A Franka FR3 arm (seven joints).
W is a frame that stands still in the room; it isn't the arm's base.
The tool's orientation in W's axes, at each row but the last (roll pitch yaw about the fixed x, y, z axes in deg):
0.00 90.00 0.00
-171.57 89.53 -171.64
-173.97 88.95 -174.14
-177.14 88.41 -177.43
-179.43 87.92 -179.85
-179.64 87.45 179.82
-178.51 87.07 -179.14
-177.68 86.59 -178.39
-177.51 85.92 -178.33
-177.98 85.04 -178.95
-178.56 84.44 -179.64
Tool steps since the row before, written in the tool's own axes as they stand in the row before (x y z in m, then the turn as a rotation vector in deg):
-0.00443 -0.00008 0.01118 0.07 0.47 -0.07
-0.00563 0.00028 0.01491 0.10 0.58 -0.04
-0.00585 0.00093 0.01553 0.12 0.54 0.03
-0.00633 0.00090 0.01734 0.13 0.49 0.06
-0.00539 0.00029 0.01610 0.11 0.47 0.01
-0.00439 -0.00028 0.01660 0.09 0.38 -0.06
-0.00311 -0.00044 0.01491 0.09 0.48 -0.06
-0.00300 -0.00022 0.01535 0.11 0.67 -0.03
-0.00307 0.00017 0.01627 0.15 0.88 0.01
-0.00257 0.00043 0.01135 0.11 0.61 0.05
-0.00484 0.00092 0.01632 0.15 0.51 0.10
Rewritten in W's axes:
0.01118 -0.00008 0.00443 -0.07 0.47 -0.07
0.01496 0.00027 0.00551 -0.04 0.58 -0.10
0.01564 0.00089 0.00556 0.03 0.54 -0.12
0.01751 0.00082 0.00585 0.06 0.49 -0.13
0.01629 0.00017 0.00480 0.01 0.47 -0.11
0.01678 -0.00044 0.00365 -0.06 0.38 -0.09
0.01504 -0.00060 0.00234 -0.06 0.48 -0.09
0.01550 -0.00041 0.00208 -0.03 0.67 -0.11
0.01645 -0.00006 0.00191 0.01 0.88 -0.15
0.01154 0.00024 0.00158 0.05 0.61 -0.12
0.01673 0.00061 0.00323 0.09 0.51 -0.16

